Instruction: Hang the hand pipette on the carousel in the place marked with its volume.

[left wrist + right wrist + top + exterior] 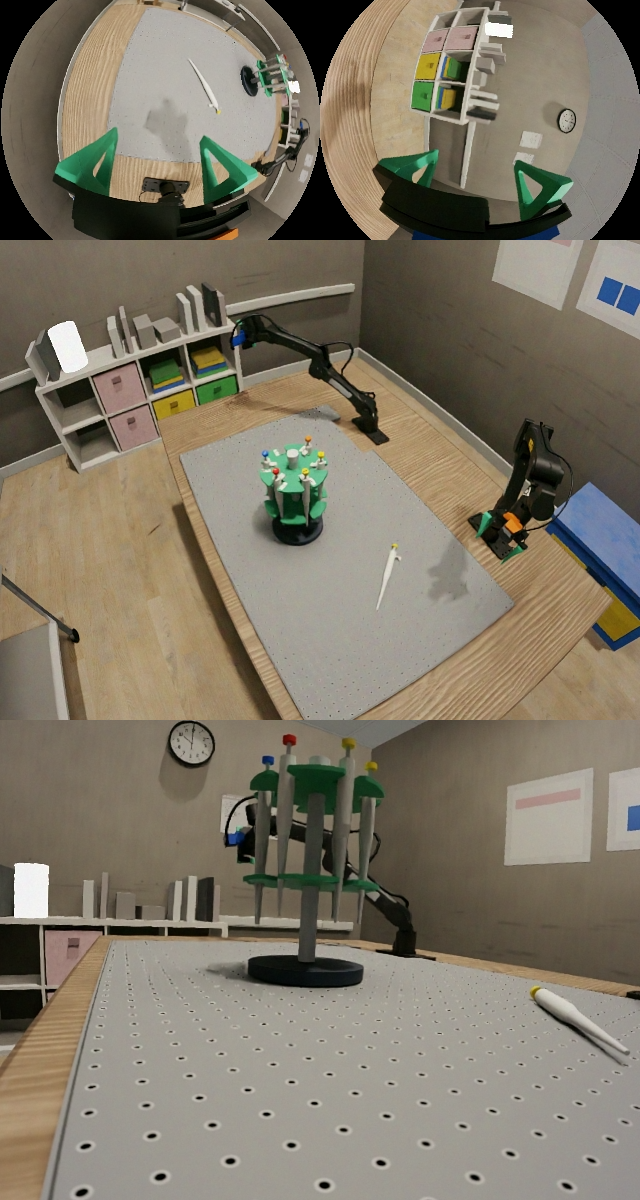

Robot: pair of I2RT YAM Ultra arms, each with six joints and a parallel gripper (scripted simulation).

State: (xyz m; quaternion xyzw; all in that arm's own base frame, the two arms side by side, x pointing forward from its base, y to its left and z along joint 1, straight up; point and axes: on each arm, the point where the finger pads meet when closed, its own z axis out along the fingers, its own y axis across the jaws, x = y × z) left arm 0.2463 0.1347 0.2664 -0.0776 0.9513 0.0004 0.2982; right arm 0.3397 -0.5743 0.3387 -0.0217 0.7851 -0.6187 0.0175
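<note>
The hand pipette is 25 cm below my left hand, 19 cm to the right of it and 14 cm ahead of it.
</note>
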